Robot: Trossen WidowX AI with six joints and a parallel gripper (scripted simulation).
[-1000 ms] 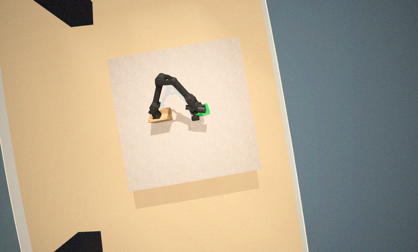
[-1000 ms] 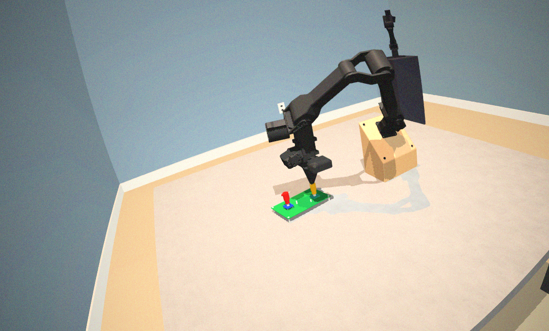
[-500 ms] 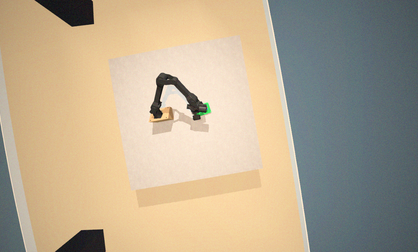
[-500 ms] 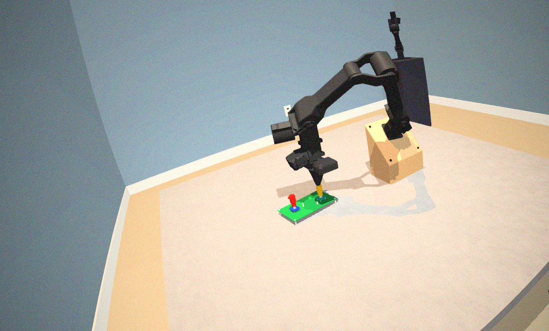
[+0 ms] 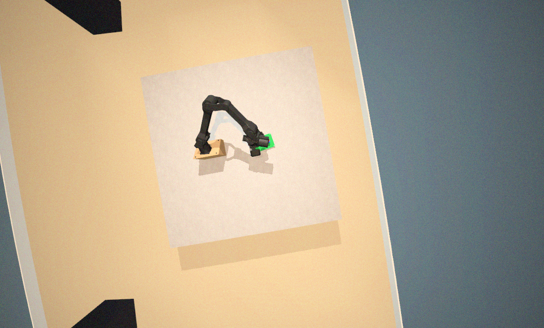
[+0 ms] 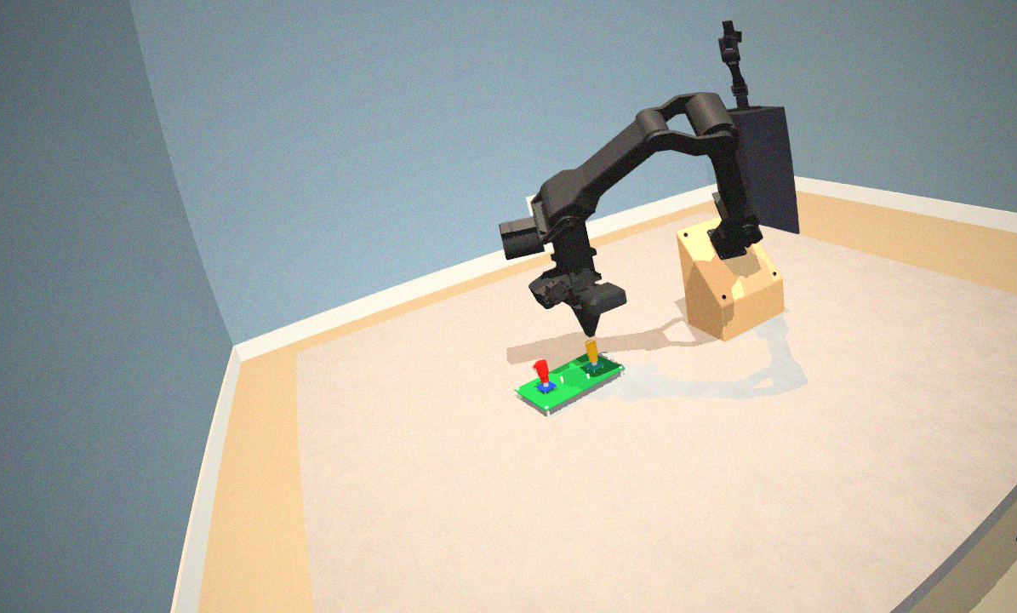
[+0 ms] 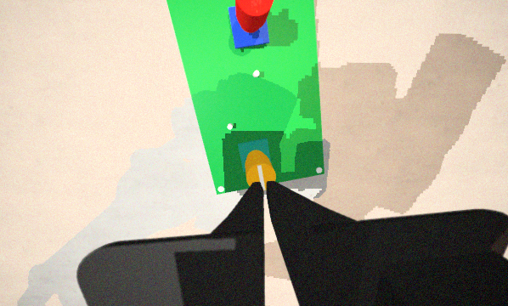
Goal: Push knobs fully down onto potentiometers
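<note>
Right now the orange knob is 2 cm below my gripper tip. From my gripper tip the other things lie so: red knob (9 cm ahead, 2 cm below, 1 cm to the left).
</note>
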